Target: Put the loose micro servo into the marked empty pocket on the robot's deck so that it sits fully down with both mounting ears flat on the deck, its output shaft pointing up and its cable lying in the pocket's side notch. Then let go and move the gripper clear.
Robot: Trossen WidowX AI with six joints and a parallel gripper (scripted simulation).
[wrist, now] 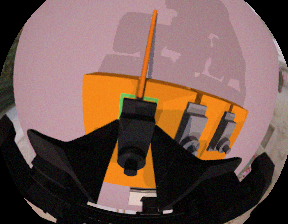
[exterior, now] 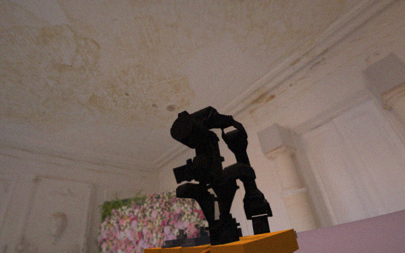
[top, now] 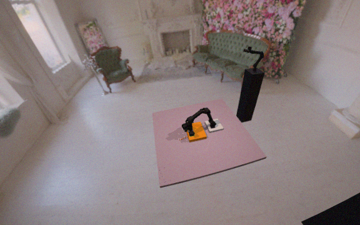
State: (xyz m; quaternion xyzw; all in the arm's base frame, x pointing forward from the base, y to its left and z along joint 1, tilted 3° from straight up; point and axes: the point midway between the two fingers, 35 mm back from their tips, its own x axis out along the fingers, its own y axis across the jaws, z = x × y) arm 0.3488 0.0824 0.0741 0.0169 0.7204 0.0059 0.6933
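Now: gripper tip 120 mm past the orange deck, 70 mm to the left of it and 60 mm above it.
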